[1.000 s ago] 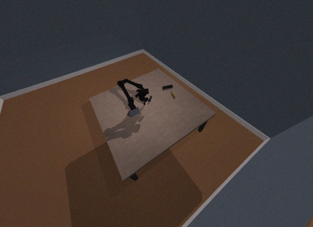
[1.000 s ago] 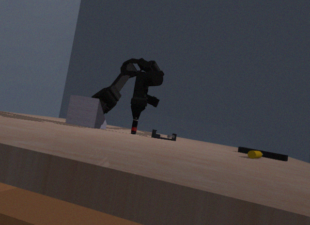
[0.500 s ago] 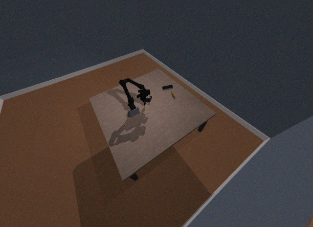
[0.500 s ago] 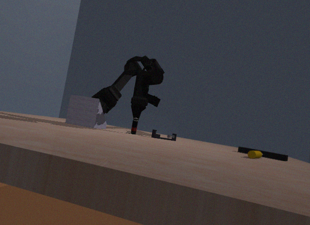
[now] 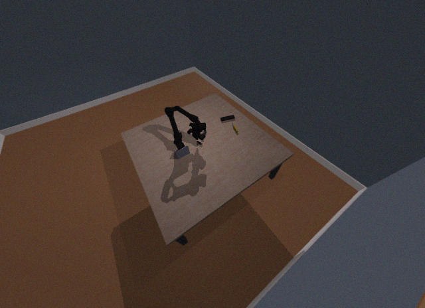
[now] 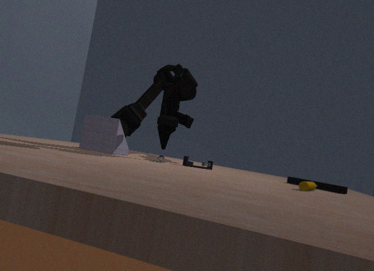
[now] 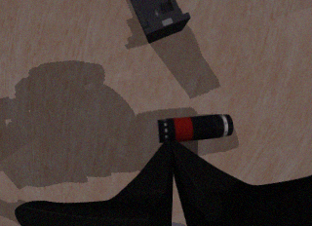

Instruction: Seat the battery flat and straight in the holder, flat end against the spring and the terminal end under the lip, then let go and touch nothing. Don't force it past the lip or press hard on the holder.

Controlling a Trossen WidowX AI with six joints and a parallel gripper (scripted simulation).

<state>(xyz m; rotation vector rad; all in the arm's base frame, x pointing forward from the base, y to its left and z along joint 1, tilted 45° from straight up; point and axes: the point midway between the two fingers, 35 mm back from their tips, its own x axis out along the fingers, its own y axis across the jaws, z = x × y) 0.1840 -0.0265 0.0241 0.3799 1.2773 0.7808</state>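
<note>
Right now my gripper tip is 3 cm above the battery, 2 cm to the left of it and 1 cm short of it. Also, from my gripper tip: flat black bar (48 cm ahead, 7 cm to the left, 3 cm below).
</note>
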